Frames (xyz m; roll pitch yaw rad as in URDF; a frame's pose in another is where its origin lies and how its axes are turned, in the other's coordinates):
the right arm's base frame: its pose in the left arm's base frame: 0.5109 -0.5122 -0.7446 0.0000 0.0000 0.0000
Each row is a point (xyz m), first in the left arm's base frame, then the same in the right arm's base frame.
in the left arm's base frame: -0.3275 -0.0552 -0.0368
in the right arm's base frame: -0.8384 0.4570 0.7078
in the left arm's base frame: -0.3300 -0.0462 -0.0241
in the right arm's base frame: -0.8409 0.4660 0.7205
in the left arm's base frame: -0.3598 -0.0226 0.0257
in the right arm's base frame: -0.8707 0.4896 0.7703
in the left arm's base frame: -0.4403 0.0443 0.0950
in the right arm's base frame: -0.9512 0.5565 0.8396
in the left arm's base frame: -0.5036 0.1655 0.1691
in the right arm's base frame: -1.0145 0.6777 0.9137
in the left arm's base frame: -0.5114 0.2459 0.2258
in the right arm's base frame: -1.0223 0.7581 0.9704
